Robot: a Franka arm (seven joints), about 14 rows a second.
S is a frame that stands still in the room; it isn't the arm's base.
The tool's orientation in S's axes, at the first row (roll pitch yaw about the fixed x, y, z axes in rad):
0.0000, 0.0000, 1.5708
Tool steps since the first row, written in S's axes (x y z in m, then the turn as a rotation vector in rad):
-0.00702, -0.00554, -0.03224, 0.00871, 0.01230, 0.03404
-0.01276, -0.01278, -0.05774, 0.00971, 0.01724, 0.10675
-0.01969, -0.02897, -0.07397, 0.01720, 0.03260, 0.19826
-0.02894, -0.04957, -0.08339, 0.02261, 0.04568, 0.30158
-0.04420, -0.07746, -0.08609, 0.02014, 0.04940, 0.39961
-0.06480, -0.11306, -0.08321, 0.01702, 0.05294, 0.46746
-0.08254, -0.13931, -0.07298, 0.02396, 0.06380, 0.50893
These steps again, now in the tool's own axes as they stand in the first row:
-0.00554, 0.00702, -0.03224, 0.01230, -0.00871, 0.03404
-0.01278, 0.01276, -0.05774, 0.01724, -0.00971, 0.10675
-0.02897, 0.01969, -0.07397, 0.03260, -0.01720, 0.19826
-0.04957, 0.02894, -0.08339, 0.04568, -0.02261, 0.30158
-0.07746, 0.04420, -0.08609, 0.04940, -0.02014, 0.39961
-0.11306, 0.06480, -0.08321, 0.05294, -0.01702, 0.46746
-0.13931, 0.08254, -0.07298, 0.06380, -0.02396, 0.50893

